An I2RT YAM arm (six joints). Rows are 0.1 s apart.
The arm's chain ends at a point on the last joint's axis. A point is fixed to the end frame.
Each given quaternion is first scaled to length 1.
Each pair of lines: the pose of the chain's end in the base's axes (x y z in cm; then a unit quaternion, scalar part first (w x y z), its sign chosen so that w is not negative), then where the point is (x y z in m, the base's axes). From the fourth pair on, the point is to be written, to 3 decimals.
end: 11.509 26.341 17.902 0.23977 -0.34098 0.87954 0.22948
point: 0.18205 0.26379 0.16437
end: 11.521 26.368 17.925 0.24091 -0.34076 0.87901 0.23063
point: 0.18219 0.26410 0.16469
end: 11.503 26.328 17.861 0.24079 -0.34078 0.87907 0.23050
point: 0.18201 0.26370 0.16404
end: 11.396 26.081 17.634 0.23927 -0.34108 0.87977 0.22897
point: 0.181 0.261 0.162
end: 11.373 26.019 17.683 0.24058 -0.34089 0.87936 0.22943
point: 0.181 0.261 0.162
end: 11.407 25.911 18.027 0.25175 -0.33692 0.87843 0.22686
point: 0.181 0.259 0.167
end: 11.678 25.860 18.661 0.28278 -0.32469 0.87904 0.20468
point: 0.185 0.255 0.178
